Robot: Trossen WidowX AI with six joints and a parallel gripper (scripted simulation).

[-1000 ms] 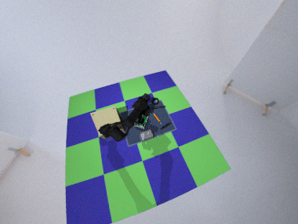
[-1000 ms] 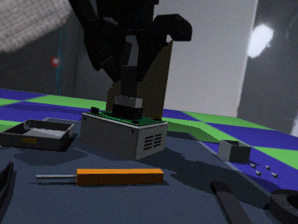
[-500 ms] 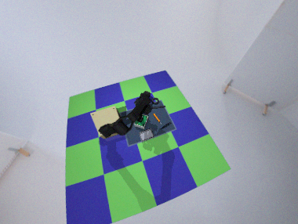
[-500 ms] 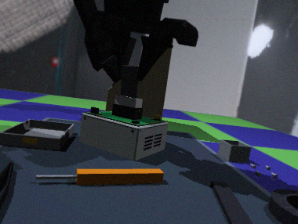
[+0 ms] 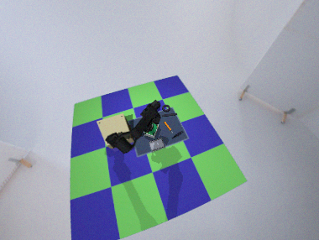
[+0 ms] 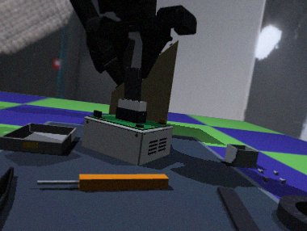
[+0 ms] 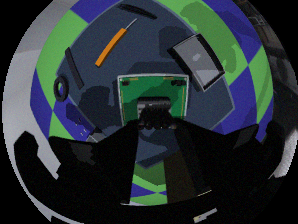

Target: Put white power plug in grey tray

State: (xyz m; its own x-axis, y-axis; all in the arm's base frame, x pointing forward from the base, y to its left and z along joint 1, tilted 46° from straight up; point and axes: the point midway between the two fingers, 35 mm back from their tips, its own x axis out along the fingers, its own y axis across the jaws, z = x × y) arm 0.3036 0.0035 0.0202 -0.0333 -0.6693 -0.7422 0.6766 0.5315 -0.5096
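Right now my gripper tip is 40 mm above the white power plug. From my gripper tip the other things lie so: black bar 220 mm ahead, 120 mm below, 90 mm to the left; then dark mat 130 mm below, 50 mm ahead.
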